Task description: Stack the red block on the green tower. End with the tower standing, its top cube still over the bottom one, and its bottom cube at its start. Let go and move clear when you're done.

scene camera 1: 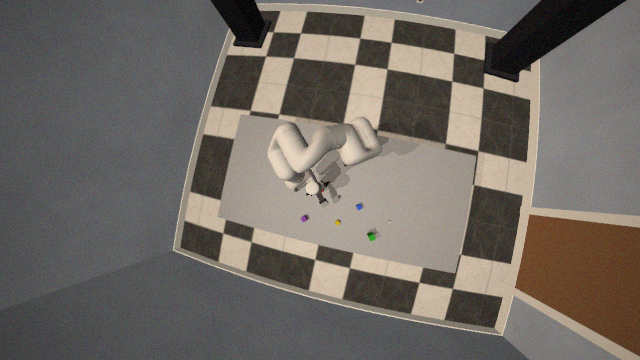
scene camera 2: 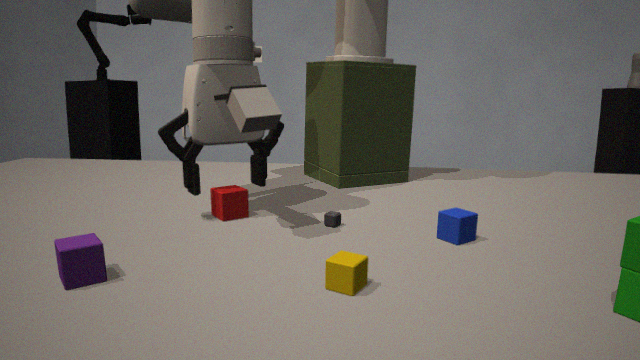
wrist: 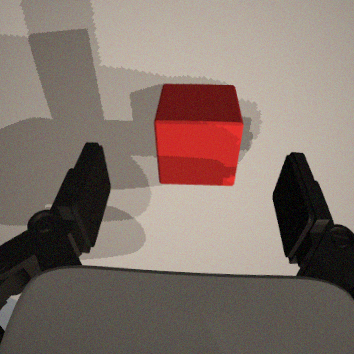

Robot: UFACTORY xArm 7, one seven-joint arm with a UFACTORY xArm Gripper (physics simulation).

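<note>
The red block sits on the table. In scene camera 1 it is mostly hidden under the arm. My gripper is open, with nothing between its fingers. Its fingertips hang a little above and around the level of the red block's top, and in the wrist view the block shows ahead of the fingers, between their lines. The green tower stands upright, one green cube on another; part of it is cut off at the right edge of scene camera 2.
A purple block, a yellow block and a blue block lie on the table. A small dark cube lies right of the red block. The green arm base stands behind.
</note>
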